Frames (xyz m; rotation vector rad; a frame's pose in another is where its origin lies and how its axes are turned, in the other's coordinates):
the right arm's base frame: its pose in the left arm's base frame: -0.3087 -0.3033 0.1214 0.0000 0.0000 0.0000
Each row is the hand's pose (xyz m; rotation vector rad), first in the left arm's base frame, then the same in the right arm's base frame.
Working: the left arm's base frame: its pose in the right arm's base frame: 0.3087 0.3033 -0.1214 0.0000 0.0000 0.0000

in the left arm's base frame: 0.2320 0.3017 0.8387 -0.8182 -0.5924 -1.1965
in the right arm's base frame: 0.5407 0.6050 0.7173 -0.8182 -0.5924 -1.1965
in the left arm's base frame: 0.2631 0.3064 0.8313 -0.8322 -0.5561 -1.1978
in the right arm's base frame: 0.5718 0.6097 0.7099 -0.8322 -0.5561 -1.1978
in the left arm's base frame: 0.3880 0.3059 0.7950 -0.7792 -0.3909 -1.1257
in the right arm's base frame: 0.6967 0.6092 0.6736 -0.7792 -0.3909 -1.1257
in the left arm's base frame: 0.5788 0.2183 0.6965 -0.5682 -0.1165 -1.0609
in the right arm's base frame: 0.8875 0.5216 0.5751 -0.5682 -0.1165 -1.0609
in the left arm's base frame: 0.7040 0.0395 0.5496 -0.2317 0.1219 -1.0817
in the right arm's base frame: 1.0127 0.3428 0.4282 -0.2317 0.1219 -1.0817
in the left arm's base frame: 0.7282 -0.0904 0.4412 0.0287 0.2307 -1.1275
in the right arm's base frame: 1.0369 0.2129 0.3198 0.0287 0.2307 -1.1275
